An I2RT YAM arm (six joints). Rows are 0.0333 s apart.
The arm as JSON. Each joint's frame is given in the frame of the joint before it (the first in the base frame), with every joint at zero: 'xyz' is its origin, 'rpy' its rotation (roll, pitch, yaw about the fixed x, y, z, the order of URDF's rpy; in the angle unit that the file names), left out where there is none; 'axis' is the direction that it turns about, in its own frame. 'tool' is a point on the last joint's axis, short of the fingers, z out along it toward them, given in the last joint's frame.
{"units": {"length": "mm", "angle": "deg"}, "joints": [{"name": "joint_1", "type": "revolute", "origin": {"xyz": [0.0, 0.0, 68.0], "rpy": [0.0, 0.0, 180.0]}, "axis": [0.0, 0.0, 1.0]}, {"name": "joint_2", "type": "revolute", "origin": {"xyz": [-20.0, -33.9, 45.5], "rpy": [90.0, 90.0, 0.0]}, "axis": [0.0, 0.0, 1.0]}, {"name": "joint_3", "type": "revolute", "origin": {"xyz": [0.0, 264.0, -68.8], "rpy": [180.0, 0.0, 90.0]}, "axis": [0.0, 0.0, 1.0]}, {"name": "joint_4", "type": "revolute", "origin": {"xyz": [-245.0, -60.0, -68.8]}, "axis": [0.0, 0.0, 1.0]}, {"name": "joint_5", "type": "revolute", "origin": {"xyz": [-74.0, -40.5, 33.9], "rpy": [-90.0, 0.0, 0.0]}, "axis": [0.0, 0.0, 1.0]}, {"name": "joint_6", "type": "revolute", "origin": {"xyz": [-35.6, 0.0, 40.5], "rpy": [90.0, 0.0, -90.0]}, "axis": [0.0, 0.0, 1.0]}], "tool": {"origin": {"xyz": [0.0, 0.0, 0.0], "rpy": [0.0, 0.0, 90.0]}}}
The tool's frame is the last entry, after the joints.
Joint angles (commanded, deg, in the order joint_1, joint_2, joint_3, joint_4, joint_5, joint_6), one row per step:
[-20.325 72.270 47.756 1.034 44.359 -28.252]
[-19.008 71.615 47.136 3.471 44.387 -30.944]
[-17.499 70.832 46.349 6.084 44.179 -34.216]
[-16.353 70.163 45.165 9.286 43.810 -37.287]
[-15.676 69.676 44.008 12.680 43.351 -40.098]
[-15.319 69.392 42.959 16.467 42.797 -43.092]
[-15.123 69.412 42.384 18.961 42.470 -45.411]
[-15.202 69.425 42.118 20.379 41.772 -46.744]
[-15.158 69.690 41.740 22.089 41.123 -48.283]
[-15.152 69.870 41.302 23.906 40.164 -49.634]
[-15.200 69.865 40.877 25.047 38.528 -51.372]
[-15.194 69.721 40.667 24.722 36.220 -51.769]
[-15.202 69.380 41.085 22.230 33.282 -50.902]
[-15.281 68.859 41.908 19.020 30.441 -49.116]
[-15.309 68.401 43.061 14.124 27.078 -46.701]
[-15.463 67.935 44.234 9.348 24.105 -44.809]
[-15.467 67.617 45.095 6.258 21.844 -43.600]
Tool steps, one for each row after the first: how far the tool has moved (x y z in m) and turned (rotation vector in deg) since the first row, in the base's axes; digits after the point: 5 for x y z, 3 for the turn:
[0.00153 0.00623 0.00319 -1.885 0.048 2.019]
[0.00274 0.01359 0.00625 -4.009 0.406 4.519]
[0.00313 0.01939 0.00741 -6.093 0.466 6.660]
[0.00307 0.02298 0.00830 -8.117 0.254 8.265]
[0.00310 0.02499 0.00967 -10.367 -0.077 9.568]
[0.00361 0.02597 0.01041 -12.018 0.102 10.367]
[0.00388 0.02584 0.01118 -12.942 0.104 11.108]
[0.00493 0.02609 0.01069 -13.968 0.347 11.951]
[0.00572 0.02637 0.01041 -14.963 0.258 12.995]
[0.00607 0.02685 0.00984 -15.967 0.840 14.762]
[0.00650 0.02795 0.00857 -15.890 1.154 17.168]
[0.00701 0.02932 0.00805 -14.536 1.496 20.135]
[0.00698 0.03049 0.00946 -12.505 1.212 22.736]
[0.00698 0.03225 0.00950 -9.209 1.600 25.809]
[0.00607 0.03347 0.00995 -6.080 2.357 28.317]
[0.00552 0.03494 0.01094 -3.938 2.687 30.278]

